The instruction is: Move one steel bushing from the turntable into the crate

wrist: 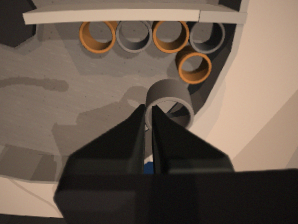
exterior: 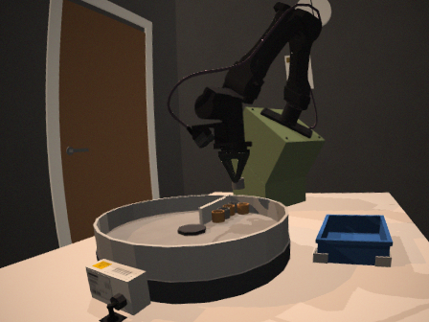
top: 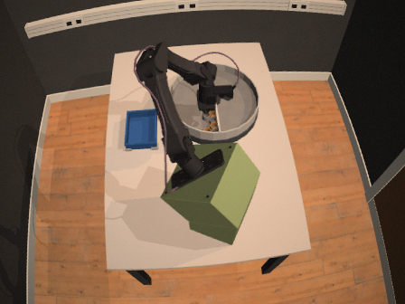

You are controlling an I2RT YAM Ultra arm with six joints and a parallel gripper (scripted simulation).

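Right now the blue crate is 30 mm ahead of my hand, 290 mm to the left of it and 130 mm below it. Round my hand: grey round turntable 140 mm ahead, 50 mm to the right, 100 mm below.
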